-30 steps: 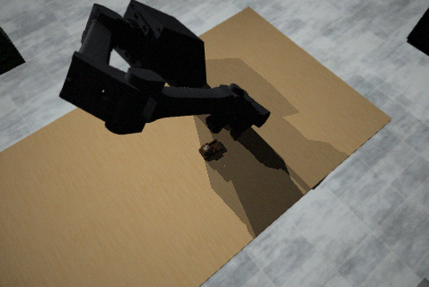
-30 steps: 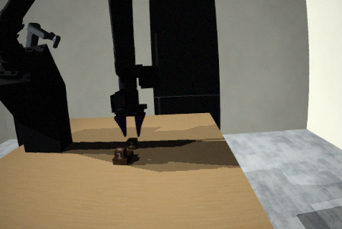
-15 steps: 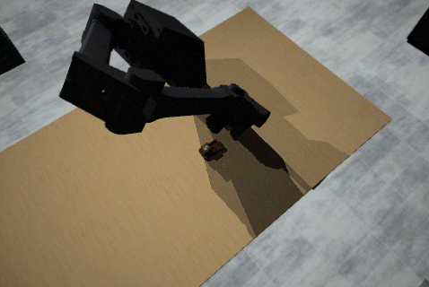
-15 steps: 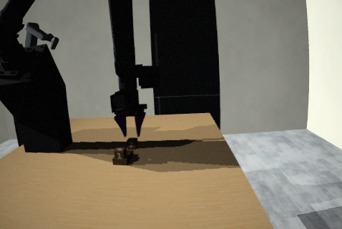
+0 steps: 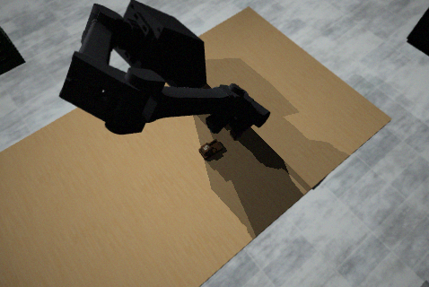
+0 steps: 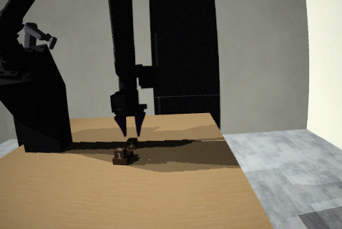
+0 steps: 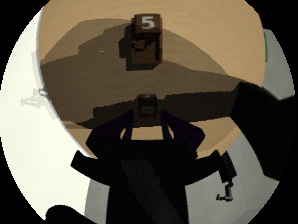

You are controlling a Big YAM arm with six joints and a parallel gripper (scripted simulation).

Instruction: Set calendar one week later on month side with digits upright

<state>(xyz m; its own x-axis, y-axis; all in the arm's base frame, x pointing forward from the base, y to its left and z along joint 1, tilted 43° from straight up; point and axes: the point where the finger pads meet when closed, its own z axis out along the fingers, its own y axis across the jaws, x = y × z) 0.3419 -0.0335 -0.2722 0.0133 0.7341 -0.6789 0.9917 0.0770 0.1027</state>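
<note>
Right now my hand is 110 mm to the left of the brown tray and 40 mm above it.
</note>
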